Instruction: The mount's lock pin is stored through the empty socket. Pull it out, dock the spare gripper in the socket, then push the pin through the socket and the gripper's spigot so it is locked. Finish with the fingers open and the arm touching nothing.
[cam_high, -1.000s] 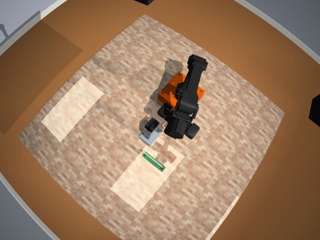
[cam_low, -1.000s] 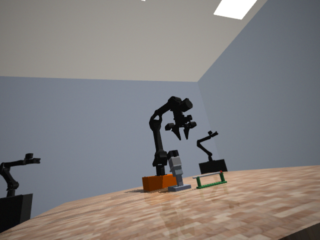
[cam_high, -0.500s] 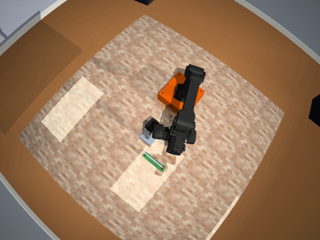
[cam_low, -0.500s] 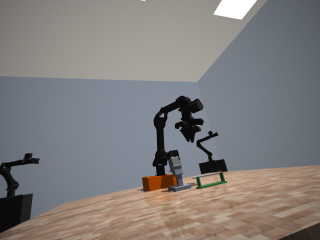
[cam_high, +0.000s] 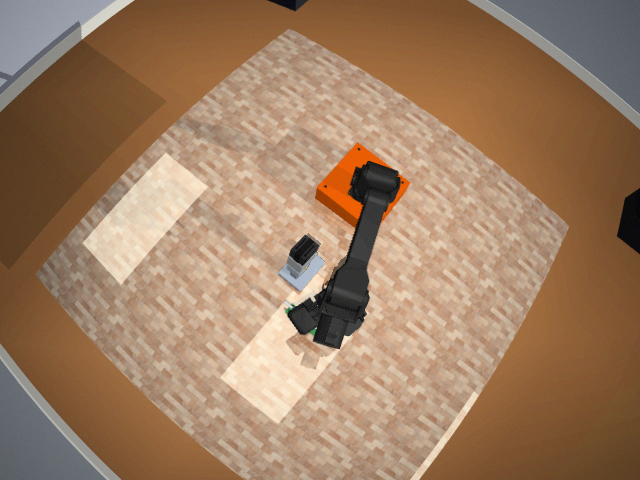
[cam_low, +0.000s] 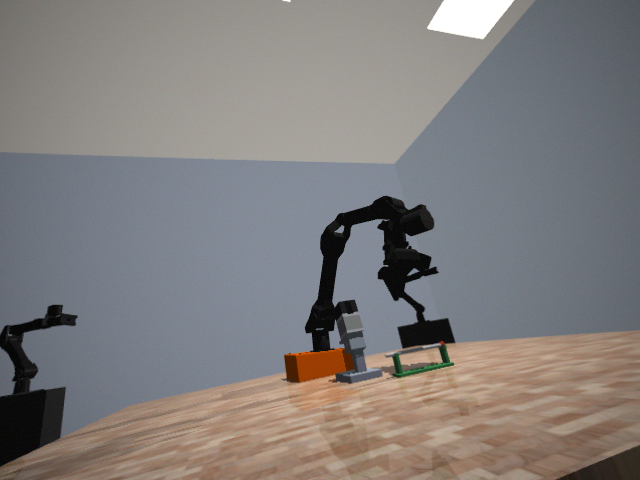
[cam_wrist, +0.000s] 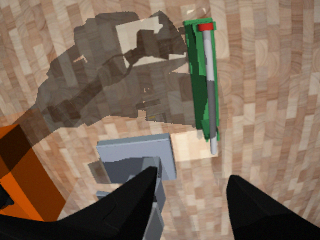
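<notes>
The green rack is 3 cm ahead of my gripper tip and 14 cm below it. From my gripper tip the other things lie so: spare gripper (9 cm behind, 10 cm to the right, 4 cm below); then grey mount (9 cm behind, 10 cm to the right, 11 cm below).
</notes>
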